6 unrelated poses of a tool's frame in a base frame.
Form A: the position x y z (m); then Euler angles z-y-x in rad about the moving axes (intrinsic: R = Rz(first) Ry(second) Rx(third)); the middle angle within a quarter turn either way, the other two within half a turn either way.
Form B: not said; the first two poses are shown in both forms.
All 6 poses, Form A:
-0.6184, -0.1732, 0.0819, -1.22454, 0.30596, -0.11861
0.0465, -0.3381, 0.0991, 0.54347, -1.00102, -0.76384
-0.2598, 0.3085, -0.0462, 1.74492, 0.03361, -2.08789
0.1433, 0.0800, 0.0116, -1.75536, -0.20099, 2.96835
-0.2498, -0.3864, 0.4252, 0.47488, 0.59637, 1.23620
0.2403, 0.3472, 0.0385, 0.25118, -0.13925, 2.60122
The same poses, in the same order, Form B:
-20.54, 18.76, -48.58, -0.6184, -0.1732, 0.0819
-156.10, 67.07, 162.46, 0.0465, -0.3381, 0.0991
-87.78, 119.61, -168.93, -0.2598, 0.3085, -0.0462
139.77, 164.84, -141.81, 0.1433, 0.0800, 0.0116
54.30, 74.23, -51.74, -0.2498, -0.3864, 0.4252
105.24, 148.13, -62.58, 0.2403, 0.3472, 0.0385

